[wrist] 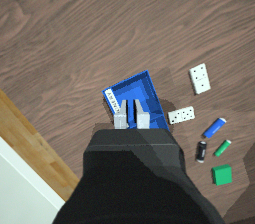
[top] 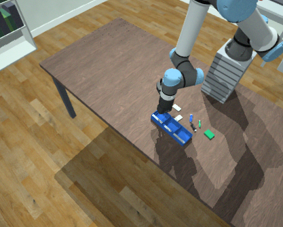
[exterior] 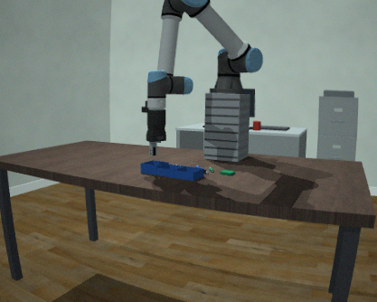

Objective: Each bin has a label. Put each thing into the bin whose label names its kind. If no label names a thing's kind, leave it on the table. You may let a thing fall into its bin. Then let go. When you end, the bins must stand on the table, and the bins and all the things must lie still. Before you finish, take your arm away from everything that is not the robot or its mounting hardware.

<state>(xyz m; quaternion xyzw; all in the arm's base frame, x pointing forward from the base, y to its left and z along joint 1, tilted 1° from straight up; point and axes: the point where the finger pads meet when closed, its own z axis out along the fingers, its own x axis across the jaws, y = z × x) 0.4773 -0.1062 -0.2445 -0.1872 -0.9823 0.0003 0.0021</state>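
The blue three-part bin is 10 mm behind my hand, 90 mm to the left of it and 70 mm below it. The rest, counted from my hand: blue cylinder (140 mm behind, 130 mm to the left, 80 mm below); black cylinder (110 mm behind, 180 mm to the left, 80 mm below); green cylinder (150 mm behind, 190 mm to the left, 80 mm below).
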